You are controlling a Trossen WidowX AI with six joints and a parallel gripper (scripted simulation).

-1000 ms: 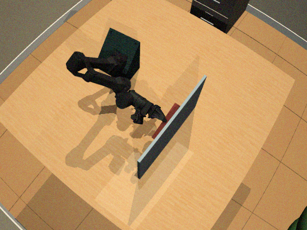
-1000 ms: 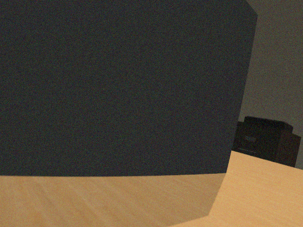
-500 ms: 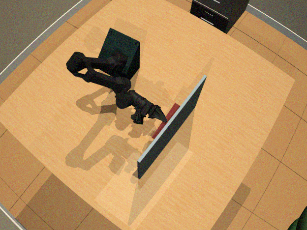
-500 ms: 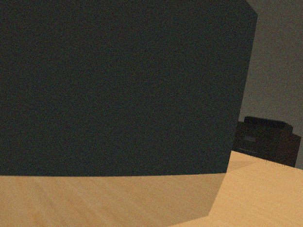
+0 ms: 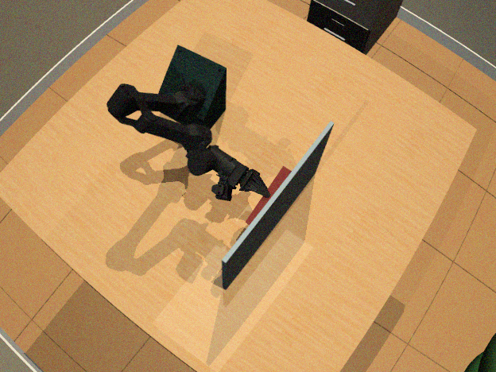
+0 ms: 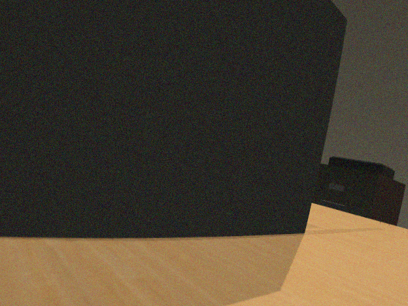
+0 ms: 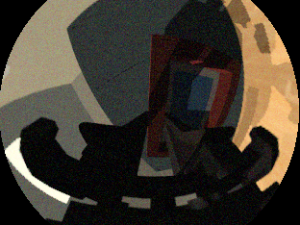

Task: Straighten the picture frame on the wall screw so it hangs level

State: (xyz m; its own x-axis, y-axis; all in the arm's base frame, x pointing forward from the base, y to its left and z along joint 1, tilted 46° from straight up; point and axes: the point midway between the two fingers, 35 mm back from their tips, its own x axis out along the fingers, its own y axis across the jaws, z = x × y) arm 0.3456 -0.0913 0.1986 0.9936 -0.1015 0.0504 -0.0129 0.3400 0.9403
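Right now my gripper tip is 1 cm short of the red picture frame, 2 cm to the right of it and 5 cm above it. Also, from my gripper tip: grey wall panel 2 cm ahead, 7 cm below.
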